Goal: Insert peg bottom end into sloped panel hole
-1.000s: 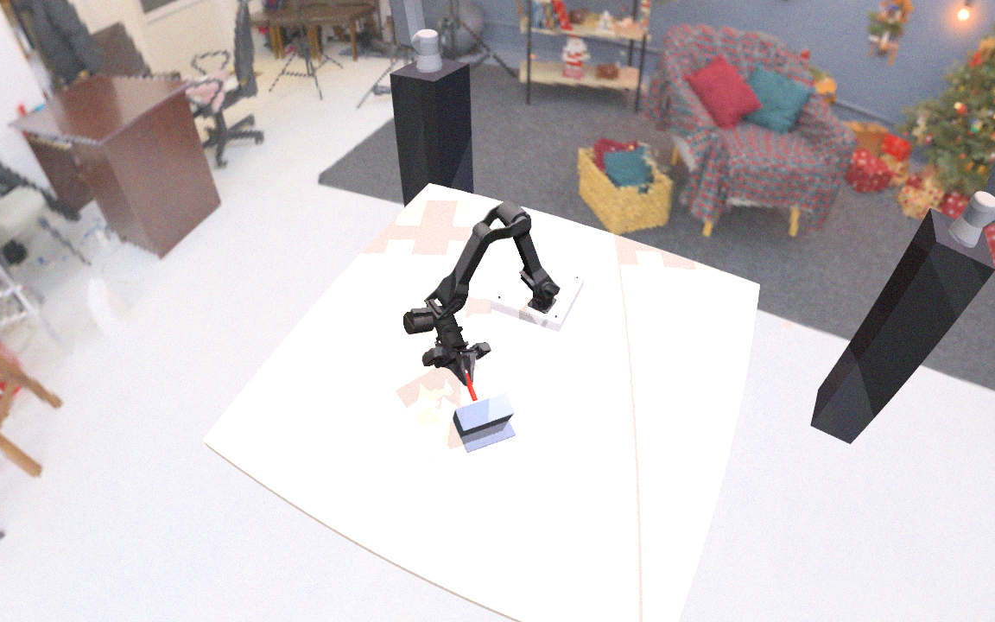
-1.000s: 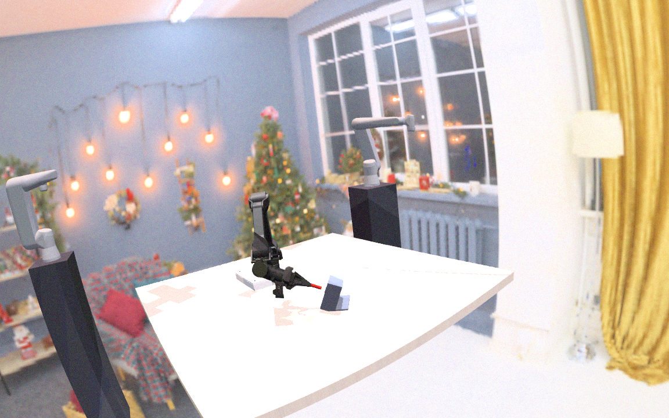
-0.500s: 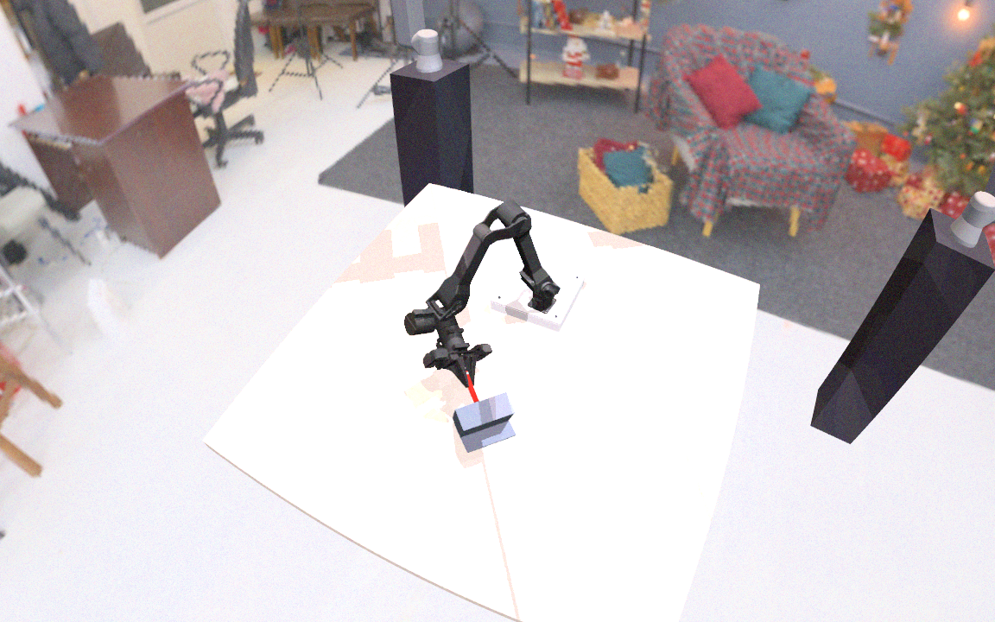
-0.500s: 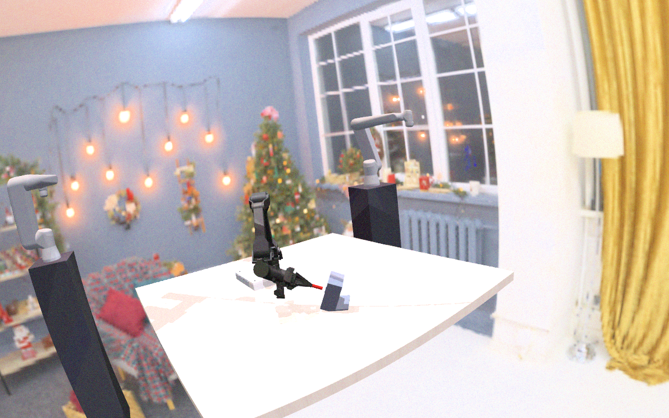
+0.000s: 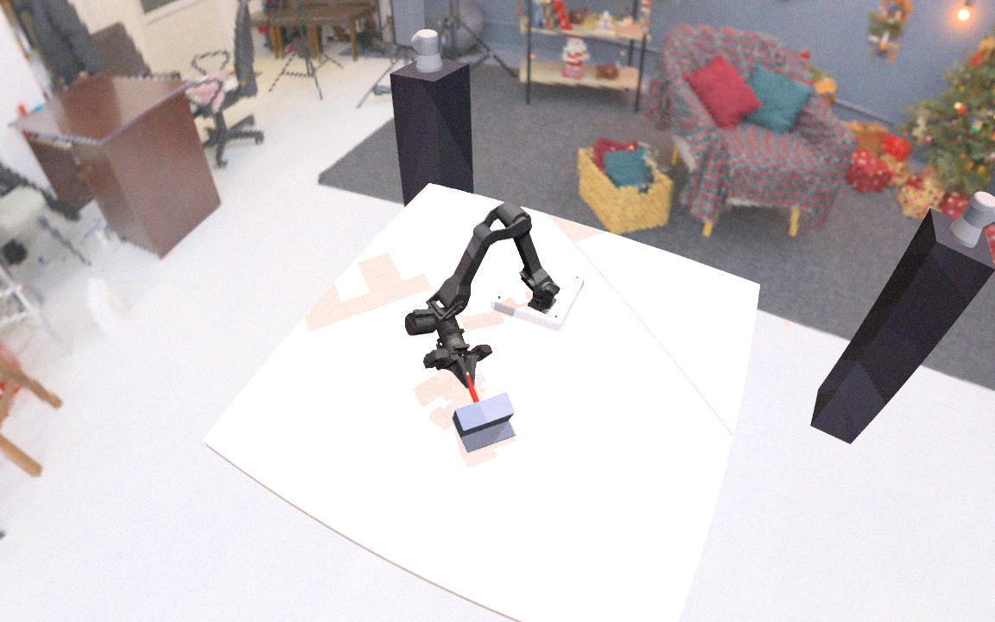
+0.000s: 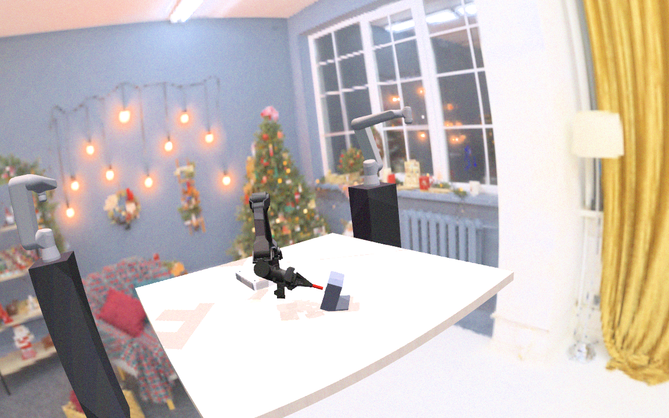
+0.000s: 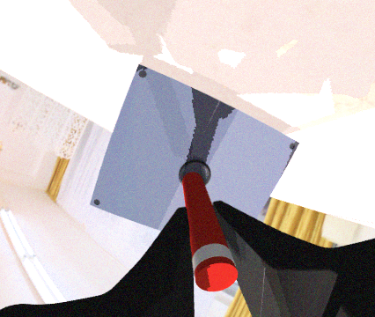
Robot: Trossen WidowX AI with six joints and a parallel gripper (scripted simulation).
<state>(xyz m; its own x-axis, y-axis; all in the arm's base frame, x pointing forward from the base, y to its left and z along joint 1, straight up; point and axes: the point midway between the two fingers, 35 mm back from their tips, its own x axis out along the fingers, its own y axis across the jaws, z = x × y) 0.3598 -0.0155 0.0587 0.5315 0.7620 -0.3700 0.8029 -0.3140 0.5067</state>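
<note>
My gripper tip is 60 mm to the right of the sloped panel, 40 mm short of it and 30 mm above it. The rest, counted from my gripper tip: red peg (10 mm to the right, 10 mm behind, 10 mm above).
</note>
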